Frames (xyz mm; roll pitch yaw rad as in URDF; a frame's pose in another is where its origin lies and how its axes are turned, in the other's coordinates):
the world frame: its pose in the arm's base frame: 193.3 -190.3 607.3 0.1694 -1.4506 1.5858
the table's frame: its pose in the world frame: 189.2 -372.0 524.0 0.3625 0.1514 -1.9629
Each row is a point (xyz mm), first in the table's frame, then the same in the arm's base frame.
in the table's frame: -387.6 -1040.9 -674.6
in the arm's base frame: -275.7 98.5 284.4
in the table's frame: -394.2 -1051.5 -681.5
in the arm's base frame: -287.5 105.1 279.8
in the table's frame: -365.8 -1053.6 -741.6
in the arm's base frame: -273.7 170.1 282.5
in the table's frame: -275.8 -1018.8 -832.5
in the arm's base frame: -194.2 274.6 300.2
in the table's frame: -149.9 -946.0 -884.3
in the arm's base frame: -59.4 345.4 325.8
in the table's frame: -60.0 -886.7 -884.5
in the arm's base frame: 46.4 359.8 340.5
